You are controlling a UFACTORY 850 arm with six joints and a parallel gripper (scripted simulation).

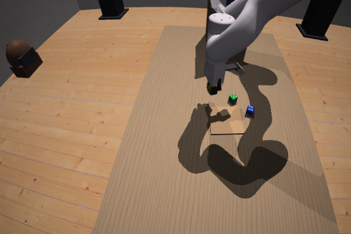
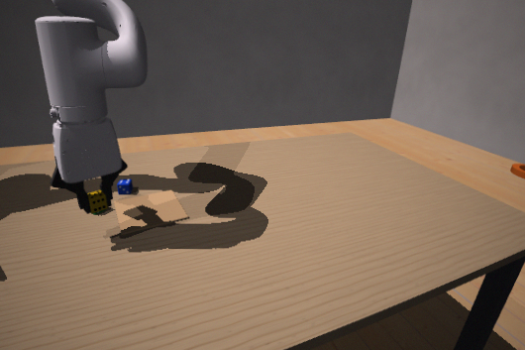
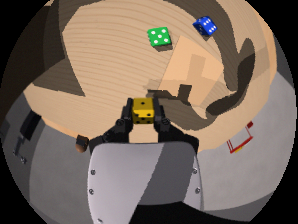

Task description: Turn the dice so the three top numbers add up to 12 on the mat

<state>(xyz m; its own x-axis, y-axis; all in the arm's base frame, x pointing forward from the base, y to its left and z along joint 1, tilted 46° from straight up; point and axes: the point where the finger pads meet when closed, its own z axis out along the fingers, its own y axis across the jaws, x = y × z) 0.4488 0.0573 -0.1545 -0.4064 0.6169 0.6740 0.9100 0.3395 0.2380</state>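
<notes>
Now: hand 18 cm to the right of the blue die, 7 cm above it and 4 cm short of it. From my hand the other things lie so: yellow die (1 cm below); tan mat (9 cm ahead, 8 cm below, 7 cm to the left); green die (10 cm to the left, 7 cm below, 2 cm behind).
</notes>
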